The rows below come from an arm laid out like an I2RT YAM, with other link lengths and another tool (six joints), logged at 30 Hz.
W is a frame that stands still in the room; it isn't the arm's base.
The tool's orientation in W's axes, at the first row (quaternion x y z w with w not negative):
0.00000, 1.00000, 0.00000, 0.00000
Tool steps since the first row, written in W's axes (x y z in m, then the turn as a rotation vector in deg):
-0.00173, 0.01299, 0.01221, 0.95, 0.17, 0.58
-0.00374, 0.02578, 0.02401, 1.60, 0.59, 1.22
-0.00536, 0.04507, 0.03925, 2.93, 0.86, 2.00
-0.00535, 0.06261, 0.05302, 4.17, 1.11, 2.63
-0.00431, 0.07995, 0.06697, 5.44, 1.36, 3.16
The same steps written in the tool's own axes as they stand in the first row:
0.00173, 0.01299, -0.01221, -0.95, 0.17, -0.58
0.00374, 0.02578, -0.02401, -1.60, 0.59, -1.22
0.00536, 0.04507, -0.03925, -2.93, 0.86, -2.00
0.00535, 0.06261, -0.05302, -4.17, 1.11, -2.63
0.00431, 0.07995, -0.06697, -5.44, 1.36, -3.16

